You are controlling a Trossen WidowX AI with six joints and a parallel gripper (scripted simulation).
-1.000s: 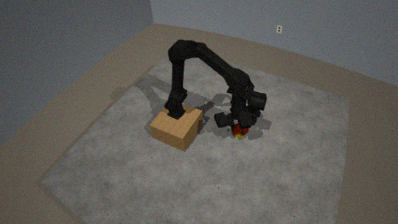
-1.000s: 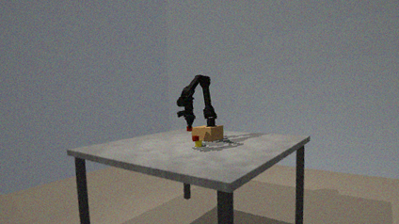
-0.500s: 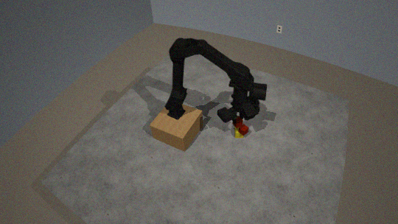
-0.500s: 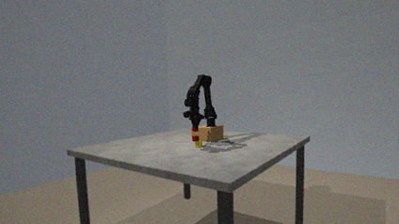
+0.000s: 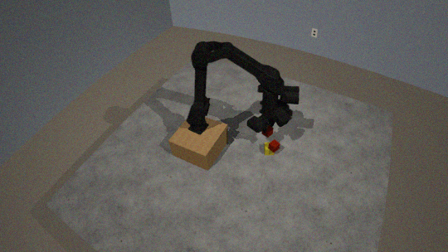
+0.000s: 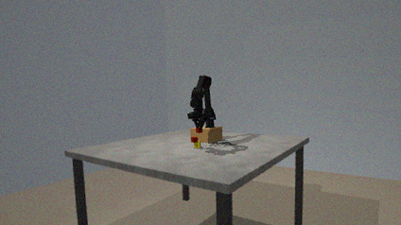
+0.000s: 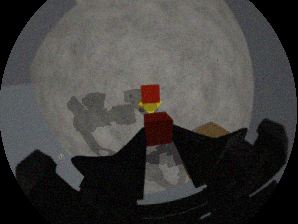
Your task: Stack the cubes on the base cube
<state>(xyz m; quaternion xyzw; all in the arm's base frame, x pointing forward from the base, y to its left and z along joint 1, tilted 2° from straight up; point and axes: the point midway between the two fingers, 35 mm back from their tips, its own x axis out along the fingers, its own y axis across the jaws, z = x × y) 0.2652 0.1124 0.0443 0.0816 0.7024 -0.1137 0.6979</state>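
The yellow cube lies 10 cm below my gripper tip and 2 cm ahead of it. The rest, counted from my gripper tip: red cube: right at my gripper tip.
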